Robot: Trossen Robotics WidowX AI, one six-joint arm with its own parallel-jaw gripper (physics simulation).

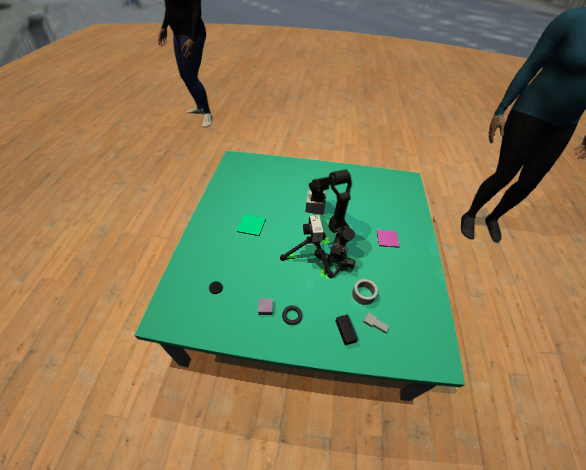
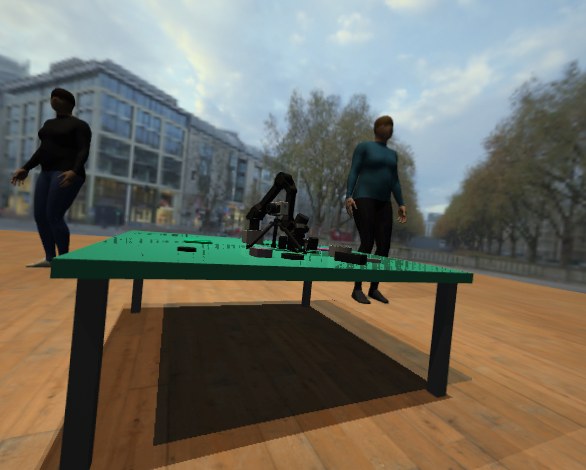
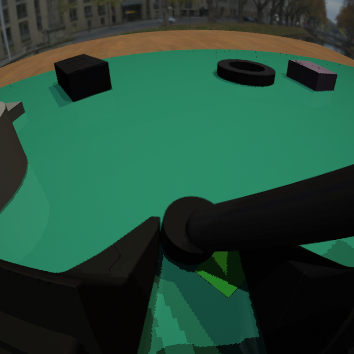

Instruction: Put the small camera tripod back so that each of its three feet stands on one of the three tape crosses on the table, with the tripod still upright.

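Frame: origin at the arm's base, x up, y right, z ahead, level; millimetres.
Seen in the pictures: gripper, between the fingertips: (image 1: 329,275) (image 2: 301,251) (image 3: 199,226); arm's base, origin of its link: (image 1: 317,197) (image 2: 254,230).
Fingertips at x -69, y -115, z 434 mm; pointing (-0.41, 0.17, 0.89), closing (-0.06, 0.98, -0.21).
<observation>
Offsets run from my fingertips to a thing's top centre. "spot": to the spot under its first point. Level surfaces: height alone.
The small black tripod (image 1: 312,240) (image 2: 276,227) with a white head stands upright on the green table {dx -5 mm} (image 1: 212,261), just in front of the arm's base. Its legs are spread. My gripper (image 1: 332,269) (image 3: 199,226) is low at the table and shut on one tripod leg {spot: dx +41, dy +11, dz -28 mm} (image 3: 274,214) close to its round foot {spot: dx +13, dy -11, dz -8 mm} (image 3: 179,228). A bright green tape cross {dx -5, dy +18, dz -13 mm} (image 3: 219,277) (image 1: 325,273) lies right under that foot and my fingers. Another green tape cross {dx -5, dy +189, dz -79 mm} (image 1: 293,255) shows by the left foot, and a third green tape cross {dx -5, dy +41, dz -207 mm} (image 1: 325,241) behind the legs. The arm hides part of the tripod.
A black block {dx +29, dy -94, dz +248 mm} (image 1: 346,329) (image 3: 83,75), a black ring {dx +9, dy +130, dz +221 mm} (image 1: 292,315) (image 3: 246,71), a purple-grey block {dx +22, dy +244, dz +209 mm} (image 1: 265,306) (image 3: 310,74), a tape roll {dx +42, dy -160, dz +65 mm} (image 1: 365,291), a grey piece {dx +9, dy -216, dz +195 mm} (image 1: 376,322) and a black disc {dx +4, dy +480, dz +160 mm} (image 1: 216,287) lie in front. A green card {dx +4, dy +426, dz -229 mm} (image 1: 251,225) and a magenta card {dx +4, dy -275, dz -284 mm} (image 1: 387,238) lie at the sides.
</observation>
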